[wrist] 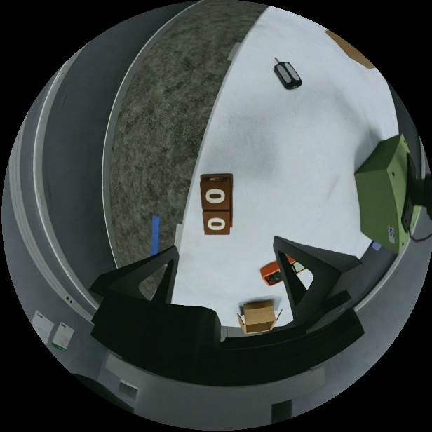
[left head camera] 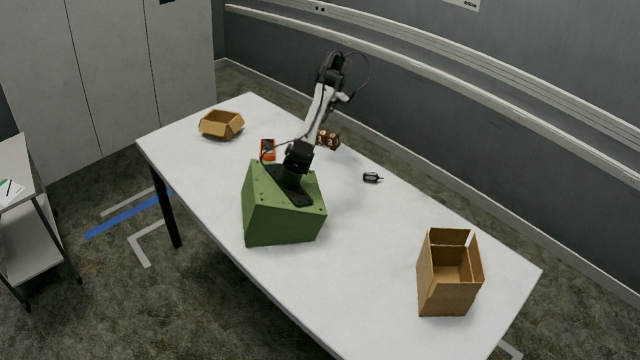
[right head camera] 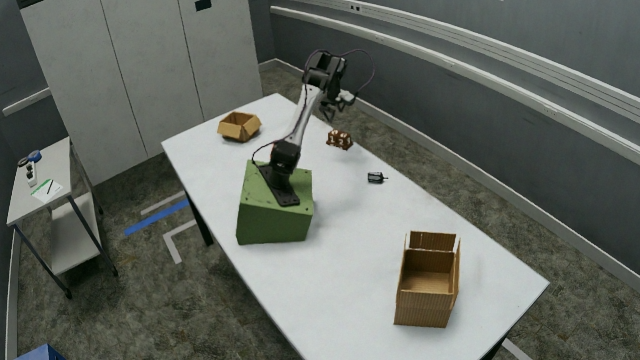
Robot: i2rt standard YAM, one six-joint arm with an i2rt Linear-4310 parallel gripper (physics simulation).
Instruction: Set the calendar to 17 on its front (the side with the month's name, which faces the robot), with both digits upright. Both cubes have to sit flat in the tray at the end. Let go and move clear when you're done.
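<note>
The brown calendar [left head camera: 328, 140] [right head camera: 339, 140] stands near the table's far edge. Its two cubes sit side by side. In the right head view the left cube [right head camera: 332, 138] shows 1 and the right cube [right head camera: 343, 141] shows 2 on the robot-facing side. In the wrist view the lower cube [wrist: 216, 223] and the upper cube [wrist: 215, 196] each show a 0 on top. The tray and the month's name are too small to make out. My gripper [wrist: 223, 247] [right head camera: 336, 114] is open and empty, above the calendar and apart from it. The arm partly hides the calendar's left side in the left head view.
A small black object [left head camera: 371, 177] [right head camera: 376, 177] [wrist: 288, 75] lies right of the calendar. An orange device [left head camera: 268, 149] [wrist: 272, 273] and a small open carton [left head camera: 221, 125] [right head camera: 239, 126] [wrist: 259, 313] are to the left. A tall open carton [left head camera: 449, 300] [right head camera: 422, 308] stands at the right.
</note>
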